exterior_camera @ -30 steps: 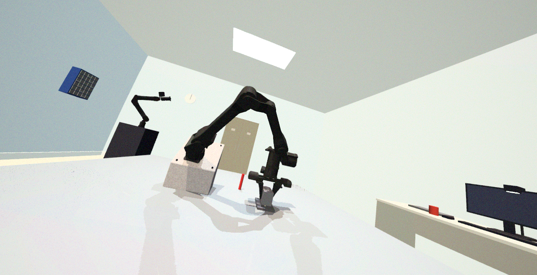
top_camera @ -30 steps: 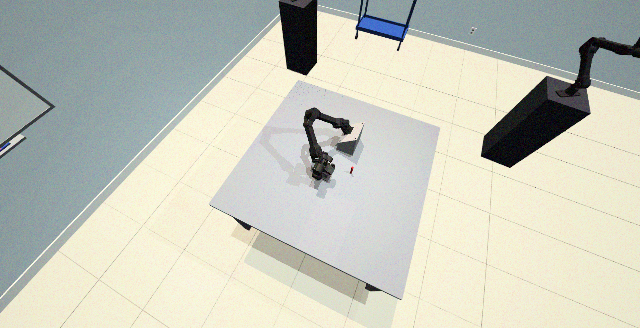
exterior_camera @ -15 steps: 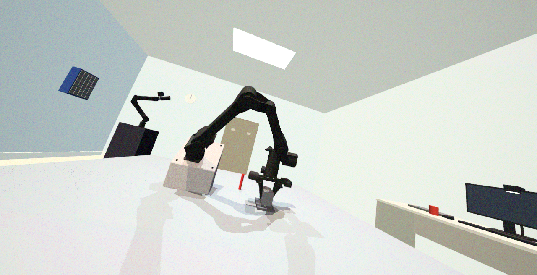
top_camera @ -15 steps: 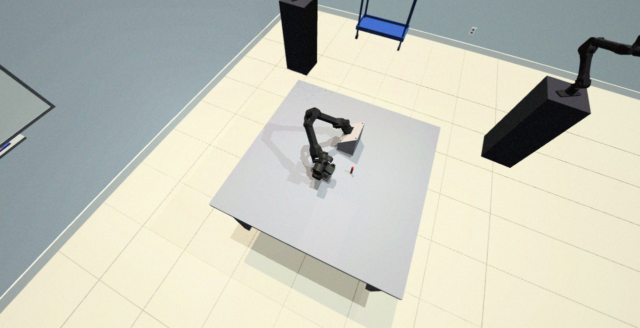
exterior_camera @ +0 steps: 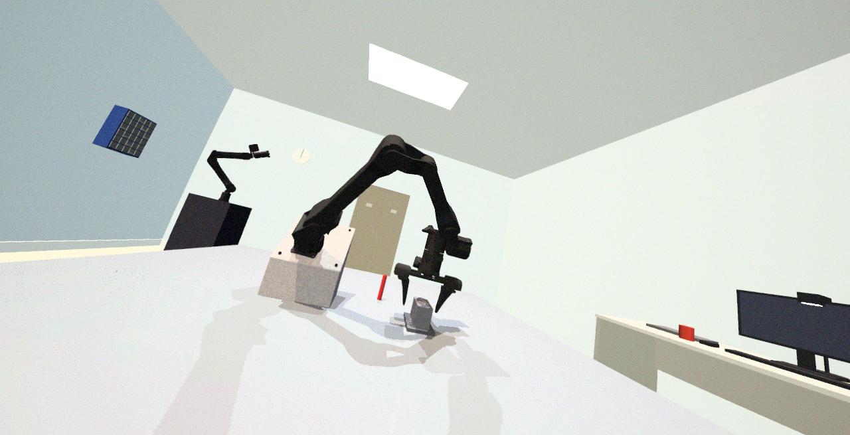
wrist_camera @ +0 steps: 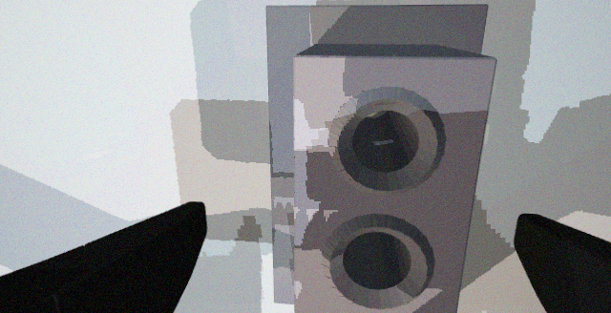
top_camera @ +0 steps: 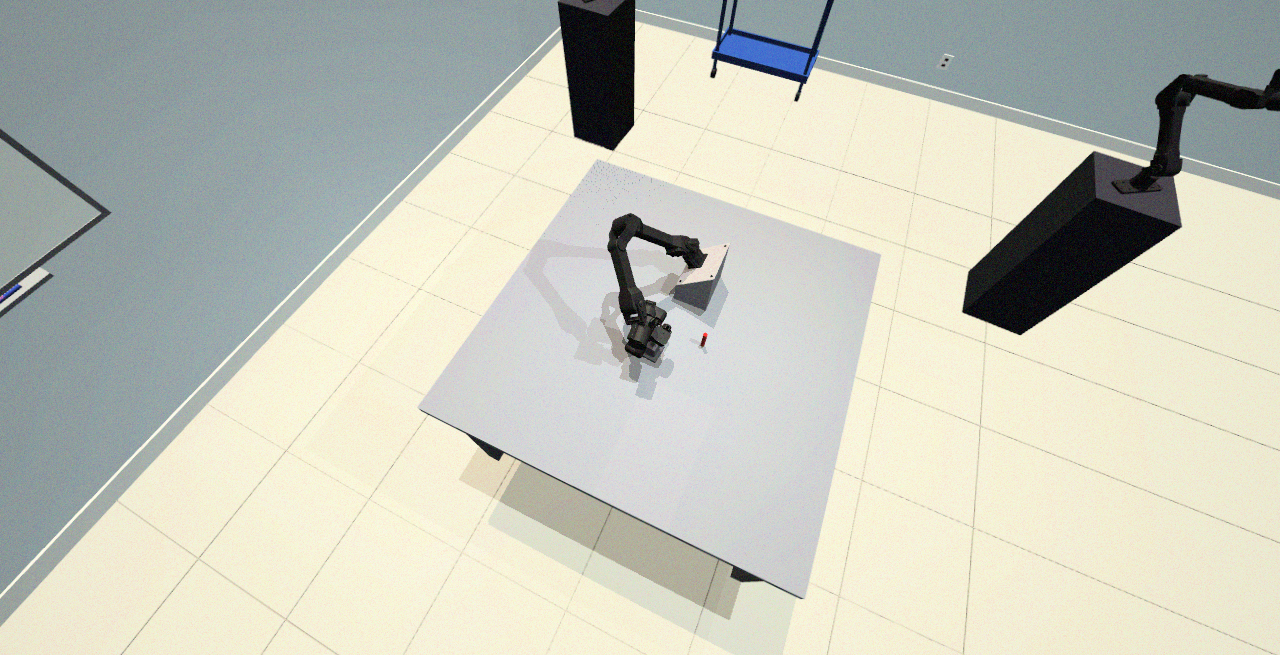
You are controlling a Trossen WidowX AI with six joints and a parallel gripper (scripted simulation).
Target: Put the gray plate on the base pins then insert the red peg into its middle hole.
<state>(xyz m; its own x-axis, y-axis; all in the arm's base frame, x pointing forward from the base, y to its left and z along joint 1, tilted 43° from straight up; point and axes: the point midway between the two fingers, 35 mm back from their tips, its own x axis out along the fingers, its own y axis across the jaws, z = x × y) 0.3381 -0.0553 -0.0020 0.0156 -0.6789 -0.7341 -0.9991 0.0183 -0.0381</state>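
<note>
Now: gripper tip 10 mm below the gray plate. From my gripper tip the other things lie so: dark base 30 mm below; then red peg 180 mm to the left, 100 mm behind.
</note>
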